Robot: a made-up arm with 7 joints.
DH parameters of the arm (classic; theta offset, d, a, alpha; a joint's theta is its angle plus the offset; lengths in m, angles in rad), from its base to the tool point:
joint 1: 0 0.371 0 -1.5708
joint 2: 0 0 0 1.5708
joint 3: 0 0.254 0.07 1.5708
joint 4: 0 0 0.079 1.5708
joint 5: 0 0.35 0 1.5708
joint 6: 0 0 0.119 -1.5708
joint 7: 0 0.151 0 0
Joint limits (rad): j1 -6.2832..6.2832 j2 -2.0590..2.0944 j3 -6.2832..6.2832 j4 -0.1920..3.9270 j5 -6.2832..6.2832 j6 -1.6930..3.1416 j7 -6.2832..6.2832
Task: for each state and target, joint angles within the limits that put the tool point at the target. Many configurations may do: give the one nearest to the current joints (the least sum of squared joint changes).
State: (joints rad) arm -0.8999 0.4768 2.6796 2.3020 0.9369 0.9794 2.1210
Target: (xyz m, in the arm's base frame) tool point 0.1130 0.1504 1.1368
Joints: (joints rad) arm -0.9030 0.4502 2.6116 2.3436 0.9418 0.8845 2.1210
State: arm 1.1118 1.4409 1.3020 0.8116 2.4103 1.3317 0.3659
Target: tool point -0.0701 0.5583 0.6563
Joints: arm 0.5314 1.5011 1.8645 1.1649 2.3575 1.5866 0.3659
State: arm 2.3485 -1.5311 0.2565 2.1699 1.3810 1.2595 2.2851
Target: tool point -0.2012 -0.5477 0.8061
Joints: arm 1.8919 -1.4389 0.5552 1.9901 1.3647 1.3142 2.2851
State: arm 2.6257 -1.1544 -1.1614 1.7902 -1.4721 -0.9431 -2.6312
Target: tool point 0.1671 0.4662 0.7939
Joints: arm 3.1519 -0.9400 -1.4287 1.6384 -1.4192 -0.4634 -2.6312
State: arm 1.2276 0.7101 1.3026 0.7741 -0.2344 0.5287 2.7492
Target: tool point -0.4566 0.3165 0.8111
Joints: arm 1.0663 0.7190 1.9535 1.4902 -0.2891 0.2305 2.7492
